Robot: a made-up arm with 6 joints.
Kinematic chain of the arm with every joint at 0, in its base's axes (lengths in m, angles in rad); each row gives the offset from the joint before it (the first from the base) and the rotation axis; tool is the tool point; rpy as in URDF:
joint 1: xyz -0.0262 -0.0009 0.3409 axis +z
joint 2: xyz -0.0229 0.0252 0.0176 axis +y
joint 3: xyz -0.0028 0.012 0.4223 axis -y
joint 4: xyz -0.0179 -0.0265 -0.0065 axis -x
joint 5: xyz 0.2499 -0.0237 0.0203 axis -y
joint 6: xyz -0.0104 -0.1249 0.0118 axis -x
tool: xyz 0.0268 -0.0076 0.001 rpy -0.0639 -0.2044 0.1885
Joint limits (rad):
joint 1: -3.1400..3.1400
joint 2: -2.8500..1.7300
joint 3: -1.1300..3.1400
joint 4: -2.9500..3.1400
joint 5: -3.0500..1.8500
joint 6: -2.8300..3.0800
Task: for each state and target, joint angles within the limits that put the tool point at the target. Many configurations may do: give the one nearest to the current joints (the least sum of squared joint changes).
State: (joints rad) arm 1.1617 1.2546 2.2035 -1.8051 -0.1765 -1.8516
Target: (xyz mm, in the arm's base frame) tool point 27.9 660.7 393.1
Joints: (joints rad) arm 1.4431 1.2938 1.5588 -1.8501 -0.1766 -1.8590
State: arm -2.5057 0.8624 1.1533 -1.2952 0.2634 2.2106
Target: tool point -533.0 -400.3 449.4
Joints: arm -2.3801 1.1978 1.4721 -1.3448 0.1773 2.2086
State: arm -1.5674 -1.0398 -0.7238 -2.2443 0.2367 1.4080
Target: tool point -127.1 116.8 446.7
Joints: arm -1.0756 -1.3791 -0.7696 -1.5748 0.3431 1.4220
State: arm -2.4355 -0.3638 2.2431 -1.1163 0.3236 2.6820
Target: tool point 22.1 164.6 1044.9
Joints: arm -2.2604 -0.1718 2.1057 -1.2619 0.1972 2.6787
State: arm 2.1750 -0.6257 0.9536 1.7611 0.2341 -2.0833
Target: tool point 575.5 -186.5 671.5
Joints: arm 2.9049 -0.8746 1.5956 1.5673 0.2660 -2.0895
